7 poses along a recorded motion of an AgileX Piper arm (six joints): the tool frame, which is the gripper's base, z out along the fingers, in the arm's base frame.
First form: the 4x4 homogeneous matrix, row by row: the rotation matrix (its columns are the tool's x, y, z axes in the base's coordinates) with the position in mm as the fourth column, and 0 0 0 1 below. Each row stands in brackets.
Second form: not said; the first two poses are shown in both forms.
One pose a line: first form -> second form
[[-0.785 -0.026 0.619 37.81], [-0.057 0.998 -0.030 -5.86], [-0.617 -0.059 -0.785 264.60], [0 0 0 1]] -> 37.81 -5.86 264.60 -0.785 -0.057 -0.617 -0.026 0.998 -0.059
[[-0.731 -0.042 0.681 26.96], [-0.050 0.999 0.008 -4.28], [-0.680 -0.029 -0.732 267.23], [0 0 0 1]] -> 26.96 -4.28 267.23 -0.731 -0.050 -0.680 -0.042 0.999 -0.029
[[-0.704 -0.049 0.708 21.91], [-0.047 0.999 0.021 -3.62], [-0.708 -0.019 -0.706 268.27], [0 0 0 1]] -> 21.91 -3.62 268.27 -0.704 -0.047 -0.708 -0.049 0.999 -0.019
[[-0.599 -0.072 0.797 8.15], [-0.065 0.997 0.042 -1.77], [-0.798 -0.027 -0.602 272.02], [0 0 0 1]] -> 8.15 -1.77 272.02 -0.599 -0.065 -0.798 -0.072 0.997 -0.027
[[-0.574 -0.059 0.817 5.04], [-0.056 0.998 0.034 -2.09], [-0.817 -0.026 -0.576 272.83], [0 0 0 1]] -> 5.04 -2.09 272.83 -0.574 -0.056 -0.817 -0.059 0.998 -0.026
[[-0.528 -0.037 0.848 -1.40], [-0.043 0.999 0.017 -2.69], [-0.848 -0.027 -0.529 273.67], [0 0 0 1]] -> -1.40 -2.69 273.67 -0.528 -0.043 -0.848 -0.037 0.999 -0.027
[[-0.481 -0.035 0.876 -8.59], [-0.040 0.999 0.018 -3.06], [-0.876 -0.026 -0.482 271.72], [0 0 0 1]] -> -8.59 -3.06 271.72 -0.481 -0.040 -0.876 -0.035 0.999 -0.026
